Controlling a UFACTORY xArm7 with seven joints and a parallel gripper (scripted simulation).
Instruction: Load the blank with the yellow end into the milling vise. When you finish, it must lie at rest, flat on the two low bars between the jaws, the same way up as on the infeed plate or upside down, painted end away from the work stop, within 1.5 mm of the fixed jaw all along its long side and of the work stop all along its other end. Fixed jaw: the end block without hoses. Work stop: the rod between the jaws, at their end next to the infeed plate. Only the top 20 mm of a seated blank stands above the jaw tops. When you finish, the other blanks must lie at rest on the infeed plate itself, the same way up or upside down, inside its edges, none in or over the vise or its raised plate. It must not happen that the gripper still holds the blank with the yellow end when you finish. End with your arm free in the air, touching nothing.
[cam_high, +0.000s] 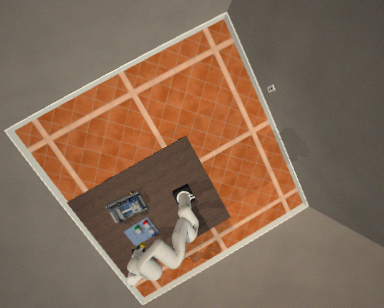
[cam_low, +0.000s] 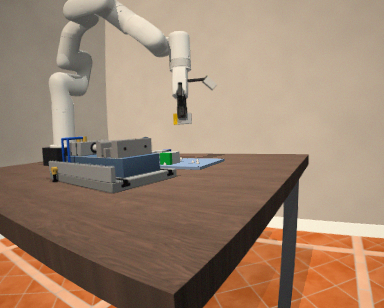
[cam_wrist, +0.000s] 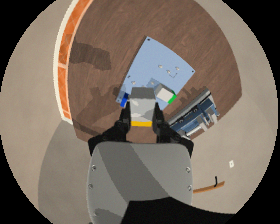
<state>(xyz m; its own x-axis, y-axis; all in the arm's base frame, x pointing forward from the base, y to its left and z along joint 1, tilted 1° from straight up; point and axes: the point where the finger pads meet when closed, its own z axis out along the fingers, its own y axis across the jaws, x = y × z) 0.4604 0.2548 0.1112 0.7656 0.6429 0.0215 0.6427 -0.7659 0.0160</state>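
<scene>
Now: hand 20 mm above the yellow-ended blank. The rest, counted from my hand: blue infeed plate: 170 mm below, 40 mm to the right, 10 mm ahead; blue-ended blank: 150 mm below, 90 mm behind, 20 mm to the right; green-ended blank: 150 mm below, 90 mm to the right, 20 mm ahead.
</scene>
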